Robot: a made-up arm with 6 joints. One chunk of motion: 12 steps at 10 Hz.
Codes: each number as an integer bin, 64 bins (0 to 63) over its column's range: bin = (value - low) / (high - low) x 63, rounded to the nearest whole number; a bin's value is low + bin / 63 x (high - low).
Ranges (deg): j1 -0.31..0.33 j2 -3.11..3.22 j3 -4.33..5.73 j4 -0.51..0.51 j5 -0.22..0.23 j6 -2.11..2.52
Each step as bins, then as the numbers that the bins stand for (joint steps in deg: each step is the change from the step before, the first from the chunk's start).
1 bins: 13 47 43 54 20 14
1 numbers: -0.178 1.612 2.536 0.364 -0.077 -1.081
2 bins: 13 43 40 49 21 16
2 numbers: -0.178 1.210 2.057 0.283 -0.070 -0.934
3 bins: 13 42 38 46 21 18
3 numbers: -0.178 1.110 1.738 0.235 -0.070 -0.787
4 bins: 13 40 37 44 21 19
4 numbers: -0.178 0.909 1.578 0.202 -0.070 -0.714
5 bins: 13 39 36 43 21 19
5 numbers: -0.178 0.809 1.419 0.186 -0.070 -0.714
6 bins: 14 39 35 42 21 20
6 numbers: -0.168 0.809 1.259 0.170 -0.070 -0.640
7 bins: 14 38 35 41 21 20
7 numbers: -0.168 0.708 1.259 0.154 -0.070 -0.640
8 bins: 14 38 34 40 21 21
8 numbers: -0.168 0.708 1.099 0.138 -0.070 -0.567
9 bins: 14 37 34 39 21 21
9 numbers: -0.168 0.608 1.099 0.121 -0.070 -0.567
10 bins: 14 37 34 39 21 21
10 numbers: -0.168 0.608 1.099 0.121 -0.070 -0.567
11 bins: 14 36 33 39 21 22
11 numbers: -0.168 0.507 0.940 0.121 -0.070 -0.493
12 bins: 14 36 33 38 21 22
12 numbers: -0.168 0.507 0.940 0.105 -0.070 -0.493
